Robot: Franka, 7 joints.
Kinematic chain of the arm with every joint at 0, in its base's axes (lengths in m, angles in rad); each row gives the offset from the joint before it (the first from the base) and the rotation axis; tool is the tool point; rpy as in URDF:
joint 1: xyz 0 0 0.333 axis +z
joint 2: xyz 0 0 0 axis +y
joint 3: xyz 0 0 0.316 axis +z
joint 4: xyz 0.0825 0 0 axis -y
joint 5: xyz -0.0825 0 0.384 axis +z
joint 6: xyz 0 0 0 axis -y
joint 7: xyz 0.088 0 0 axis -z
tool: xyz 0 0 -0.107 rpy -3.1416 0 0
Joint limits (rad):
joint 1: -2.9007..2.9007
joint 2: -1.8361..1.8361
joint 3: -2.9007..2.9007
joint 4: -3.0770..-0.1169
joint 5: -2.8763..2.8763
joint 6: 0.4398..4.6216
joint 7: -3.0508..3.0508
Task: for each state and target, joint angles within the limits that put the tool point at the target. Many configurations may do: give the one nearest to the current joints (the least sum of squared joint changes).
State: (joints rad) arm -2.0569 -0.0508 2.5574 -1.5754 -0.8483 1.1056 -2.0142
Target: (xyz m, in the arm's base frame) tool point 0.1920 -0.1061 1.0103
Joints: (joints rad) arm -2.2215 0.5845 2.8763 -1.0080 -0.9212 1.2093 -2.0142
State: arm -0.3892 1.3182 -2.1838 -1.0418 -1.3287 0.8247 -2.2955
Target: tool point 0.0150 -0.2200 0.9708
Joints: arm -0.4937 0.8431 -2.3933 -1.1666 -1.3184 0.8985 -2.2955
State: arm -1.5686 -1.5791 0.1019 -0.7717 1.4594 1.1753 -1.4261
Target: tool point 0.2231 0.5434 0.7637
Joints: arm -1.6550 -1.4485 0.1164 -0.9303 1.3932 1.0798 -1.4261
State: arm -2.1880 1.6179 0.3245 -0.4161 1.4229 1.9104 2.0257
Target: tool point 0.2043 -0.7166 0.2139
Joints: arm -1.7503 1.3574 0.6187 -0.8910 1.2459 1.3299 2.0257
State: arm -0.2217 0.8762 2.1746 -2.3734 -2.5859 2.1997 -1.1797
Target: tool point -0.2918 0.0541 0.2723
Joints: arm 0.3355 0.5759 2.4770 -3.0152 -2.5893 2.4132 -1.1797
